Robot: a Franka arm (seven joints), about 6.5 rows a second.
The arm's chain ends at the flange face. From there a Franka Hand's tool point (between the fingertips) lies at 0.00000 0.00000 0.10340 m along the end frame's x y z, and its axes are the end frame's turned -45 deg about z.
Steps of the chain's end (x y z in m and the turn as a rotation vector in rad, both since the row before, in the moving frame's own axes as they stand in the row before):
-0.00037, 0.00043, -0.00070, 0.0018, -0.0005, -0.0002
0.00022, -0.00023, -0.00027, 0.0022, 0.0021, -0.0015
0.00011, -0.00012, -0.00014, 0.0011, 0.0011, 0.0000
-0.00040, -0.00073, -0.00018, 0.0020, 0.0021, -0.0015
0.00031, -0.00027, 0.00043, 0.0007, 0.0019, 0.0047
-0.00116, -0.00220, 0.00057, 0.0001, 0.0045, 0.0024
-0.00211, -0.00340, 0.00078, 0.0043, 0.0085, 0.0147
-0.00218, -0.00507, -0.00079, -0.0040, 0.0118, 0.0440
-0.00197, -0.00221, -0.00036, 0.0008, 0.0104, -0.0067
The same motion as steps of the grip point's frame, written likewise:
-0.00047, -0.00013, -0.00070, 0.0016, 0.0009, -0.0002
0.00063, -0.00001, -0.00027, 0.0001, 0.0030, -0.0015
0.00032, -0.00001, -0.00014, 0.0000, 0.0016, 0.0000
0.00053, -0.00079, -0.00018, -0.0001, 0.0029, -0.0015
0.00060, 0.00012, 0.00043, -0.0008, 0.0018, 0.0047
0.00107, -0.00205, 0.00057, -0.0031, 0.0033, 0.0024
0.00185, -0.00358, 0.00078, -0.0030, 0.0091, 0.0147
0.00259, -0.00396, -0.00080, -0.0112, 0.0055, 0.0440
0.00099, -0.00226, -0.00037, -0.0068, 0.0079, -0.0067

